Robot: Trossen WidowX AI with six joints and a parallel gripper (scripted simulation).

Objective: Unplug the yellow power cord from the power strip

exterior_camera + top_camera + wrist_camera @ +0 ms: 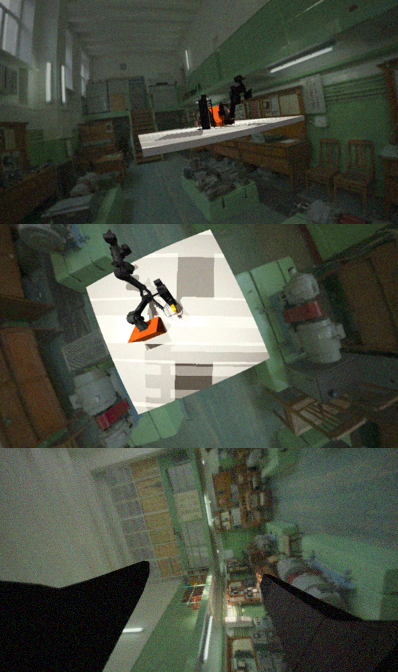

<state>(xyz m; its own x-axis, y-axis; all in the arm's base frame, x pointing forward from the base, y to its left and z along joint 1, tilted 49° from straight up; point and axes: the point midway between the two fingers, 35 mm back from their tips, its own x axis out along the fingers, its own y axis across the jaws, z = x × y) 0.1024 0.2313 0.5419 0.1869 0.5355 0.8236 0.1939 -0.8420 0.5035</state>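
My gripper tip is 13 cm short of the yellow plug, 53 cm to the left of it and 18 cm above it.
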